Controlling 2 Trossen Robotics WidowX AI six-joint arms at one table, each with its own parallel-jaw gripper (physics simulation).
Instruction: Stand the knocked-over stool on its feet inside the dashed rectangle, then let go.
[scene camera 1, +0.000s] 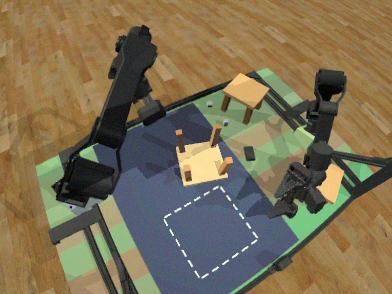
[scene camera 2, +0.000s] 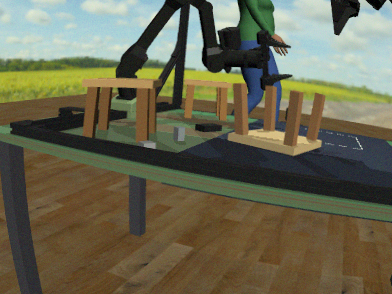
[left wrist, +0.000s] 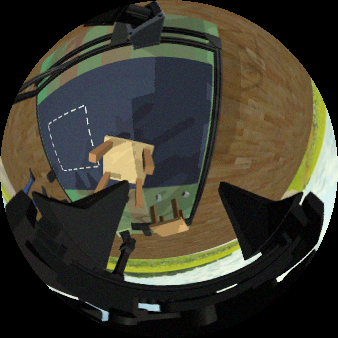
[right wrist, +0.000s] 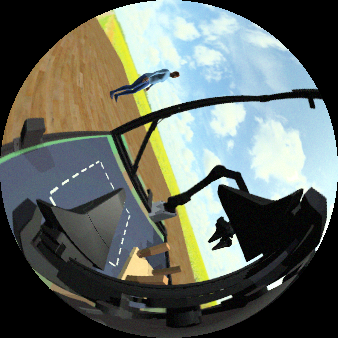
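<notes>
The knocked-over stool (scene camera 1: 202, 162) (scene camera 2: 275, 142) (left wrist: 122, 162) (right wrist: 134, 269) is upside down, its pale seat flat on the dark blue mat and its brown legs pointing up. It lies outside the dashed rectangle (scene camera 1: 165, 218) (left wrist: 85, 105) (right wrist: 100, 161), close to one corner. My left gripper (scene camera 1: 151, 111) (left wrist: 175, 186) is open and empty, high above the table, behind and left of the stool in scene camera 1; its fingers are hidden there. My right gripper (scene camera 1: 273, 208) (scene camera 2: 290, 61) is open and empty, raised above the table, right of the rectangle in scene camera 1.
An upright stool (scene camera 1: 246, 90) (scene camera 2: 120, 83) stands at the back right in scene camera 1. Another stool (scene camera 1: 332, 184) (scene camera 2: 210, 83) is partly behind the right arm. A black block (scene camera 1: 249, 153) (scene camera 2: 208, 127) and two small grey blocks lie nearby. Black rails edge the table.
</notes>
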